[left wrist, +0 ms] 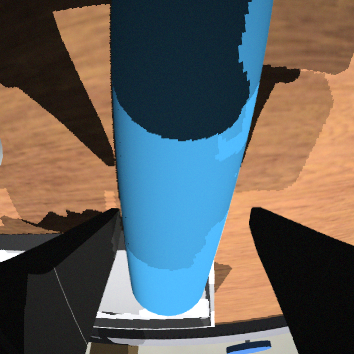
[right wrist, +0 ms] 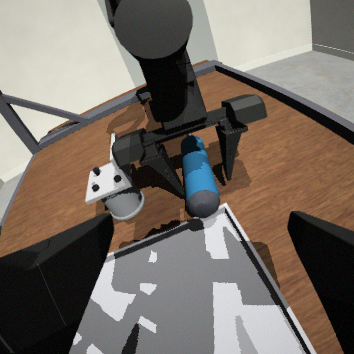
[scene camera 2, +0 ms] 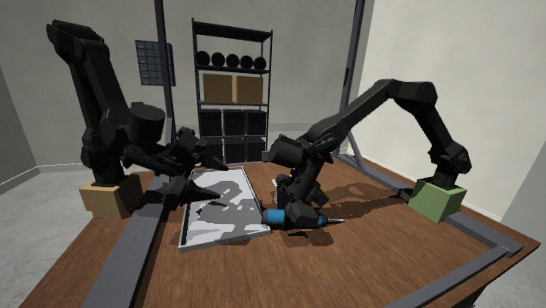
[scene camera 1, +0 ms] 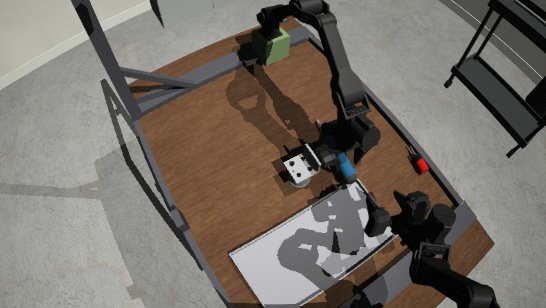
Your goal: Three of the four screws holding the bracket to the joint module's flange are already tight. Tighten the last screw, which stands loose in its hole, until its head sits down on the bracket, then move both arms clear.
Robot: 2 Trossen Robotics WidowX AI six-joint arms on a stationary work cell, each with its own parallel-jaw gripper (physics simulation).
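Frame: origin at the left arm's base, x back, y right, z up, level; millimetres.
Seen in the pictures: left gripper, between the fingertips: [left wrist: 185,216] [right wrist: 205,186] [scene camera 2: 281,221] [scene camera 1: 346,167]; right gripper, between the fingertips: [right wrist: 201,221] [scene camera 2: 224,182] [scene camera 1: 381,194]; left arm's base, origin of its link: [scene camera 2: 441,184] [scene camera 1: 270,33]; right arm's base, origin of its link: [scene camera 2: 110,181].
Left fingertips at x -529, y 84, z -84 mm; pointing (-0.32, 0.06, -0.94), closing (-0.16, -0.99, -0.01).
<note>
Pixels of each thing's middle, then the offset from my left fingertips to it.
- white bracket, middle of its body: [right wrist: 101,168] [scene camera 1: 301,164] dy +124, dx +58, dz +59 mm
- grey round joint module, middle of its body: [right wrist: 118,191] [scene camera 1: 300,172] dy +124, dx +58, dz +9 mm
- blue-handled screwdriver, middle of its body: [left wrist: 189,57] [right wrist: 194,157] [scene camera 1: 334,148] [scene camera 2: 304,218] dy -9, dx +67, dz +2 mm
- white tray, middle of its body: [right wrist: 88,347] [scene camera 1: 319,247] [scene camera 2: 221,194] dy +198, dx -143, dz -15 mm
- red-handled tool, middle of its body: [scene camera 1: 417,158] dy -230, dx -111, dz -6 mm
- green block, middle of its body: [scene camera 1: 270,43] [scene camera 2: 435,198] dy -84, dx +529, dz +31 mm
The white bracket [scene camera 1: 300,169] [right wrist: 103,184] sits on the grey round joint module [scene camera 1: 301,184] [right wrist: 126,204]. Dark screw heads show on it; which one stands loose cannot be told. In scene camera 2 the left arm mostly hides it. A blue-handled screwdriver [scene camera 1: 347,168] [scene camera 2: 275,217] [left wrist: 172,200] [right wrist: 199,172] lies beside the module, its dark butt end near the tray. My left gripper [scene camera 1: 340,159] [scene camera 2: 301,214] [left wrist: 185,216] [right wrist: 205,186] is open, its fingers on both sides of the handle, apart from it. My right gripper [scene camera 1: 378,188] [scene camera 2: 222,182] [right wrist: 201,221] is open and empty above the tray.
The white tray [scene camera 1: 250,270] [scene camera 2: 220,236] [right wrist: 260,320] lies beside the module, with arm shadows across it. A red-handled tool [scene camera 1: 422,164] lies near the table's right edge in scene camera 1. Grey frame beams [scene camera 1: 172,215] [scene camera 2: 122,255] edge the table. The left arm stands on a green block [scene camera 1: 276,48] [scene camera 2: 435,202].
</note>
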